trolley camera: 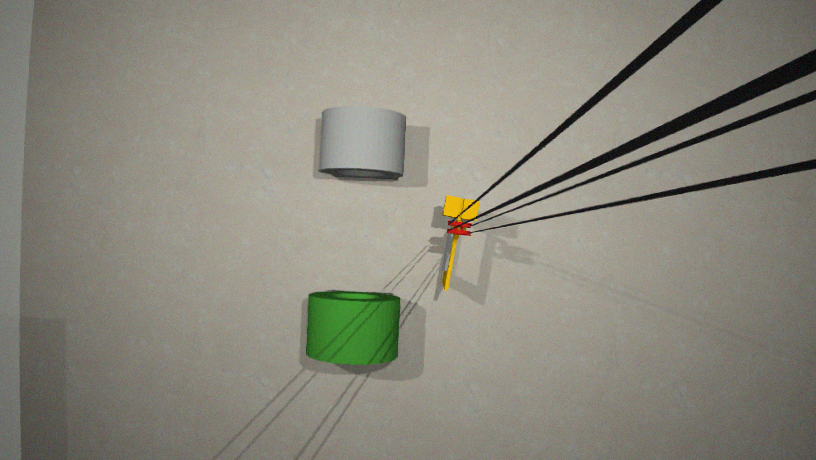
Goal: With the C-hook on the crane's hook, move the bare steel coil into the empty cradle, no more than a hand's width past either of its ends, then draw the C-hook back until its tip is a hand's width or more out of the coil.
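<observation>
The bare steel coil (362,140) is light grey and lies on its side in the upper middle of the trolley camera view, its bore end facing down the picture. The yellow C-hook, my gripper (451,260), hangs from the red hook block (459,228) to the right of both coils and apart from them. It carries nothing. Its yellow block (461,207) is at its upper end, and its long arm runs down the picture, slightly tilted to the left. Its lower arm is mostly hidden from above. The empty cradle does not show in this view.
A green coil (352,328) lies below the steel coil in the picture, left of and lower than the C-hook. Black ropes (642,140) run from the hook block to the upper right. A pale strip (11,171) stands along the left edge. Rope shadows cross the green coil.
</observation>
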